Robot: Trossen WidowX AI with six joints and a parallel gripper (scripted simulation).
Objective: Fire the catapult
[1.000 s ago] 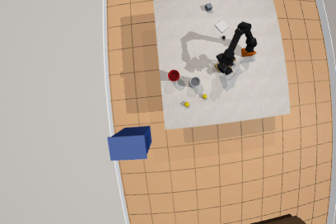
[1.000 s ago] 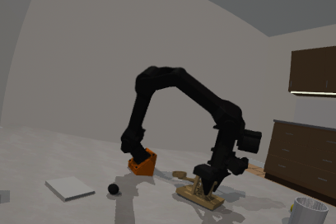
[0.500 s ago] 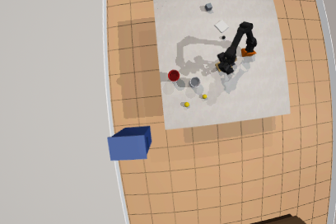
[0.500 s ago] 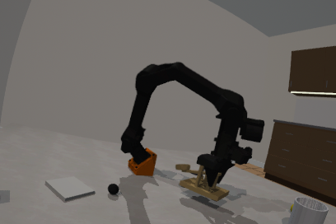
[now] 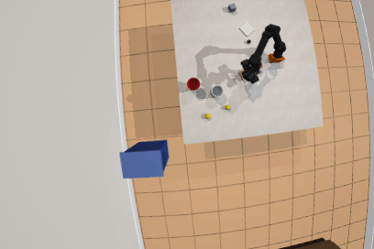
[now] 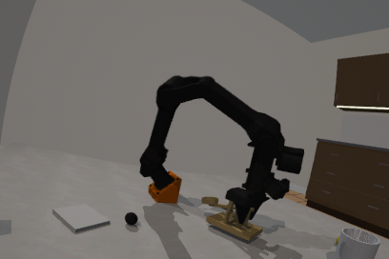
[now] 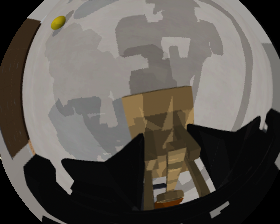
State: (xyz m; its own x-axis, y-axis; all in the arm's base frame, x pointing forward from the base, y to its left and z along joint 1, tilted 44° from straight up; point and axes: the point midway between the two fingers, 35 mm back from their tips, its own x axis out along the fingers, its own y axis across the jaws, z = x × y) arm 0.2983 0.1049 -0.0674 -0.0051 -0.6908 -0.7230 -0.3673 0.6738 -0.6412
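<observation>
The black ball is 280 mm to the right of my gripper tip, 80 mm behind it and 30 mm below it. The rest, counted from my gripper tip: wooden catapult: 60 mm behind, 20 mm to the right, 20 mm above; flat white slab: 400 mm to the right, 90 mm behind, 40 mm below; white mug: 260 mm ahead, 120 mm to the left, 20 mm below.
</observation>
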